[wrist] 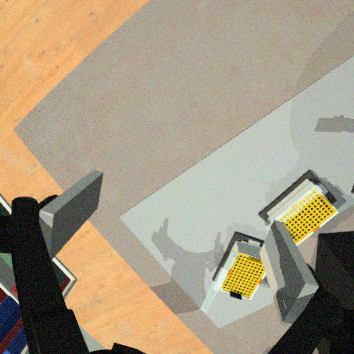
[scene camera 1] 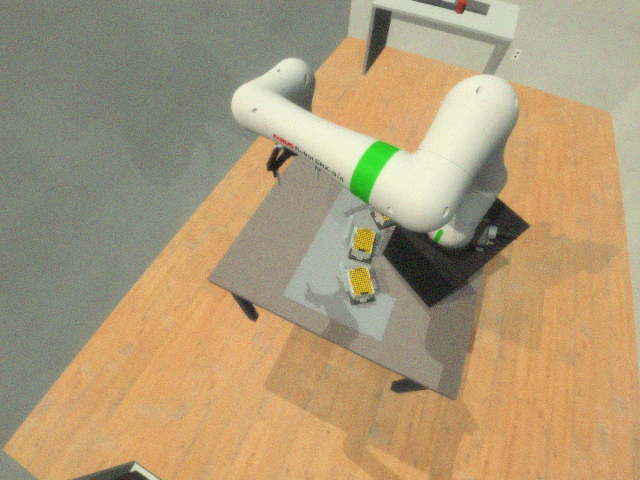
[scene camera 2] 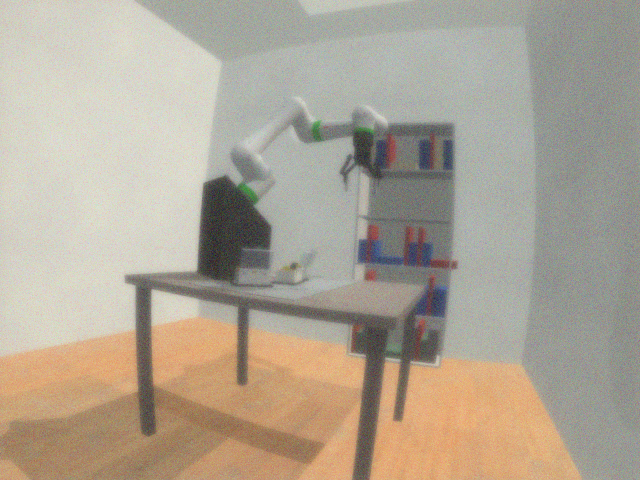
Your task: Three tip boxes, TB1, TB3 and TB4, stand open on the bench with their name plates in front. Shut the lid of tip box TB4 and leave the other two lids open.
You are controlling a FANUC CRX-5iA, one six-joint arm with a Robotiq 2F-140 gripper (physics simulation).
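Frame: origin at the arm's base, x ahead, y left, z up, level; millimetres.
Seen in the pictures: gripper, fingertip midpoint: (wrist: 183, 213) (scene camera 1: 298, 179) (scene camera 2: 360, 192); arm's base, link origin: (scene camera 2: 236, 206).
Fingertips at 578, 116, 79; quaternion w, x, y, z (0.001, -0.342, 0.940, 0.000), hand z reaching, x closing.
Offsets run from my fingertips to a thing's top centre, as dx, dy, dz. "spot": to the spot under its first point. Level surfaces: height alone.
Three tip boxes with yellow tip racks stand on the pale mat: one {-341, +95, -340} (scene camera 1: 360, 281) (wrist: 245, 275) nearest the mat's end, a middle one {-277, -95, -340} (scene camera 1: 364, 240) (wrist: 306, 215), and a third {-331, -313, -340} (scene camera 1: 383, 217) partly hidden by the arm. In the scene camera 2 view, a box {-340, -305, -348} (scene camera 2: 253, 279) has its clear lid {spot: -277, -372, -303} (scene camera 2: 255, 258) raised, and another box {-289, -97, -348} (scene camera 2: 291, 274) has its lid {spot: -199, -62, -292} (scene camera 2: 309, 256) tilted up. The name plates are unreadable, so I cannot tell which box is TB4. My gripper (scene camera 1: 297, 176) (scene camera 2: 362, 181) (wrist: 183, 213) is open and empty, pointing down high above the bench, apart from the boxes.
The bench {dz -418} (scene camera 1: 248, 263) (scene camera 2: 403, 299) (wrist: 150, 90) bears the pale mat {dz -415} (scene camera 1: 382, 315) (wrist: 200, 200). The black pedestal (scene camera 1: 413, 263) (scene camera 2: 222, 232) under the arm's base stands close beside the boxes. A bookshelf (scene camera 2: 454, 206) stands by the wall. A white desk (scene camera 1: 444, 23) stands at the far side.
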